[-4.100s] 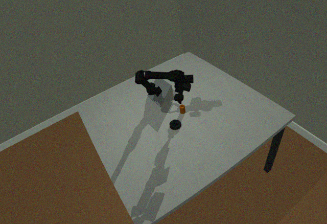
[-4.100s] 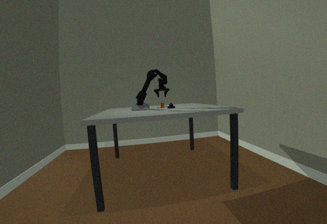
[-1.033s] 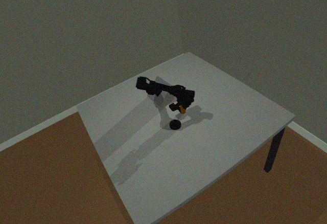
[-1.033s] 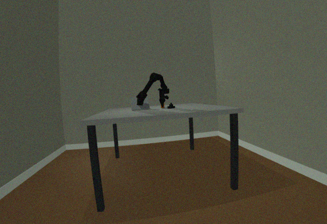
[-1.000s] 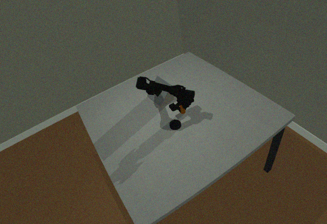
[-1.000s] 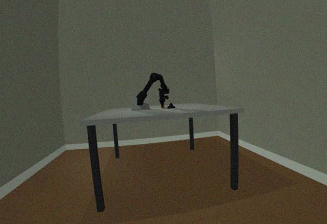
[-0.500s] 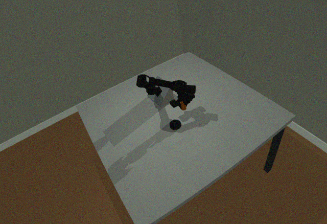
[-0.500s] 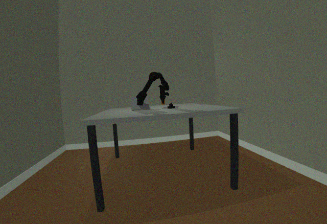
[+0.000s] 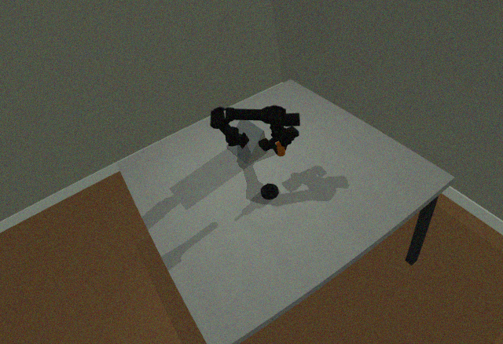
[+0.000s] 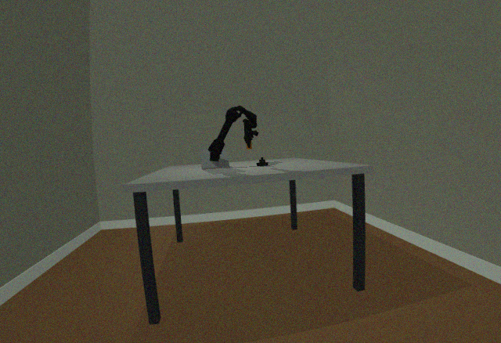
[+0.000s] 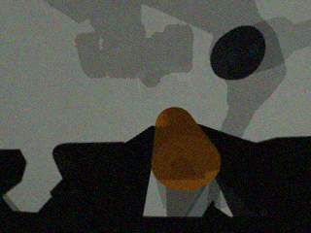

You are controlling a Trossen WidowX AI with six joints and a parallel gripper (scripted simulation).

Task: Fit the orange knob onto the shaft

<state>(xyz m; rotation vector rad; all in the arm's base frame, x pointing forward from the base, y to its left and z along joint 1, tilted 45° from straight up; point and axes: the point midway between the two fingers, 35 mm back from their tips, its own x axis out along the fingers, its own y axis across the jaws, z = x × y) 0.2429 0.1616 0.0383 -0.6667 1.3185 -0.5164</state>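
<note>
Now: gripper tip 12 cm to the left of the dark round pedestal, 10 cm above it and 8 cm short of it. From my gripper tip the other things lie so: orange knob: 2 cm above.
</note>
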